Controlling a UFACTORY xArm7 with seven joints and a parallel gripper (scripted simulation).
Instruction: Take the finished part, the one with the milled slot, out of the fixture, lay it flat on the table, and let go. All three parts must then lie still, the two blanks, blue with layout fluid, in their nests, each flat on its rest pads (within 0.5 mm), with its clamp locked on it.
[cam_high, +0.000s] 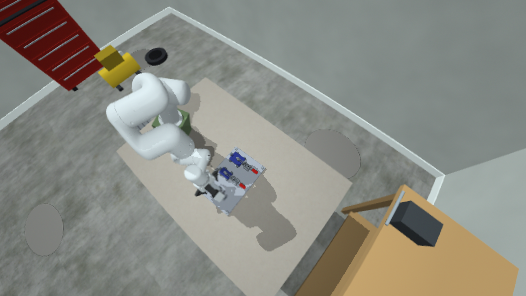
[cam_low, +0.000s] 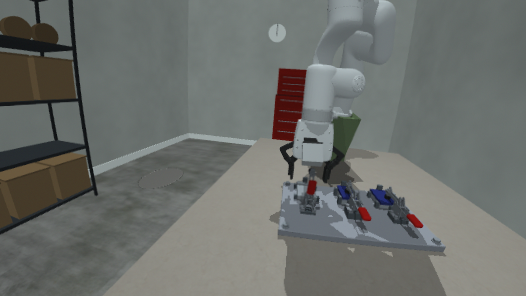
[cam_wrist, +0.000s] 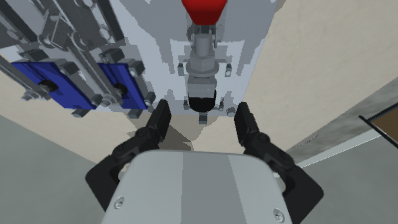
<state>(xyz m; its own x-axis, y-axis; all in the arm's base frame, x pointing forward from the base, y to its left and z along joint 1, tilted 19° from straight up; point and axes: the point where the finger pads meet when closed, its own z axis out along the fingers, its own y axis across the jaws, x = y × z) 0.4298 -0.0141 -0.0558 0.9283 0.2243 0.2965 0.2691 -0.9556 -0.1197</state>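
The finished grey part lies 40 mm below my hand and 10 mm behind it. The rest, counted from my hand: grey fixture plate (120 mm to the left, 60 mm below, 20 mm ahead).
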